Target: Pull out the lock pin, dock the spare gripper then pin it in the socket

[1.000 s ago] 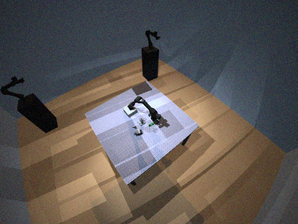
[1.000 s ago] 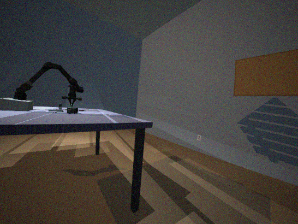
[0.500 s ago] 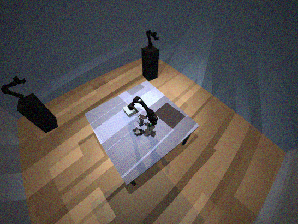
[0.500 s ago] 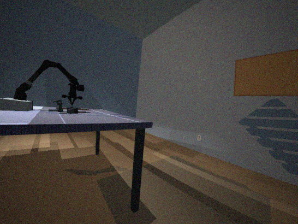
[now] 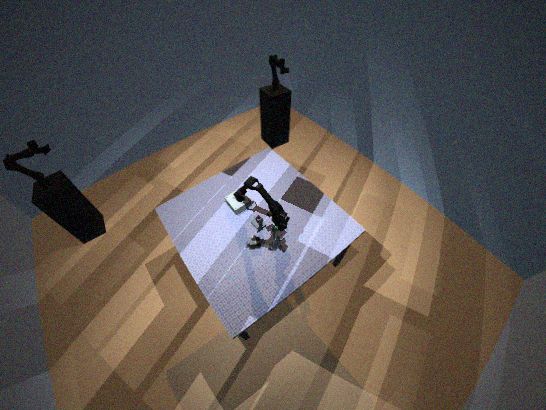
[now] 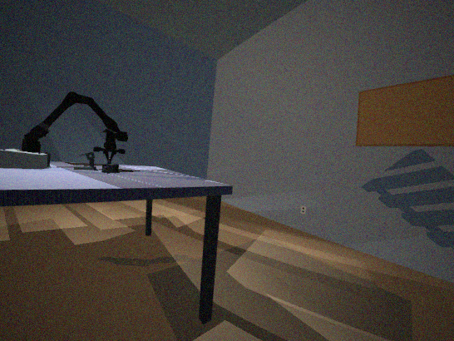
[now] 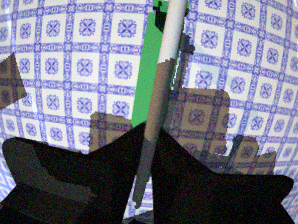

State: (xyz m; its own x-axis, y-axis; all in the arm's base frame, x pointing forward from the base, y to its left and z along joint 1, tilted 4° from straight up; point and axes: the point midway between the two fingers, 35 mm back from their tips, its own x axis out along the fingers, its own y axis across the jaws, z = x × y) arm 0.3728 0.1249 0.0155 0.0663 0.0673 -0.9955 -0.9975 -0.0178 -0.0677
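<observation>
The green bracket is 20 mm to the left of my gripper tip and 20 mm below it. From my gripper tip the other things lie so: mount (110 mm behind, 100 mm to the right, 10 mm above); then spare gripper (230 mm to the right, 20 mm below, 10 mm ahead).
</observation>
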